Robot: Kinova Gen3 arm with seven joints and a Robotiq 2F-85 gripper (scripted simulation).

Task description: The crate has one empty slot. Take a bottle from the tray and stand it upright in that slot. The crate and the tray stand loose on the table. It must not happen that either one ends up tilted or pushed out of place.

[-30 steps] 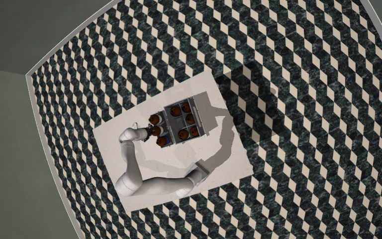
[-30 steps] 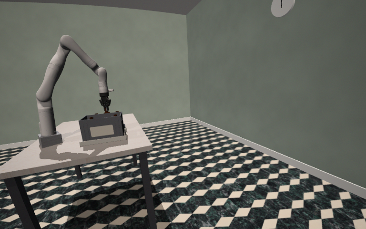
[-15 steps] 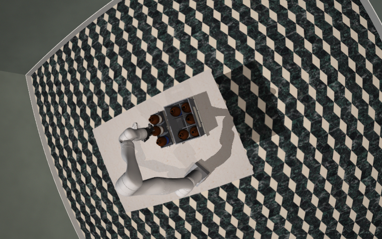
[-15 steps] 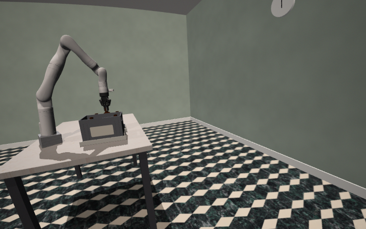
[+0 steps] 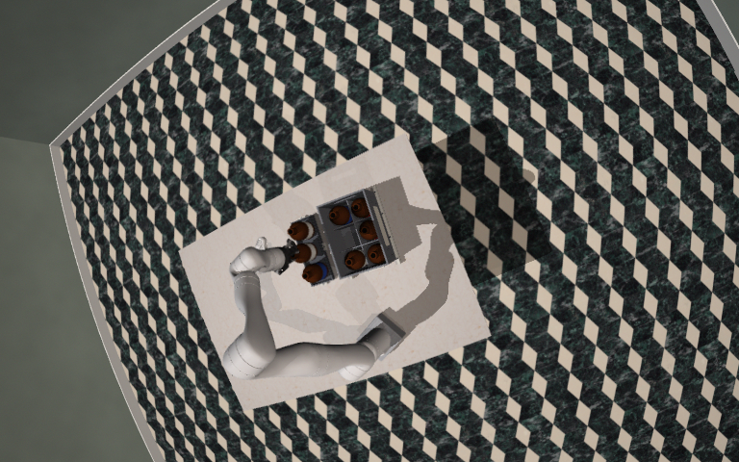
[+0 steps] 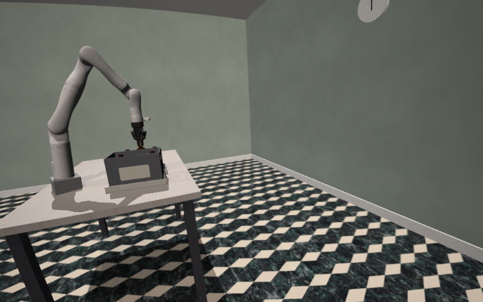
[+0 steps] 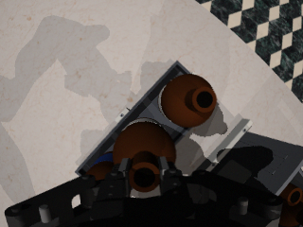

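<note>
Right now the brown bottle is 7 cm below my hand. The rest, counted from my hand: grey tray 18 cm below; then grey crate 3 cm behind, 22 cm to the right, 11 cm below.
</note>
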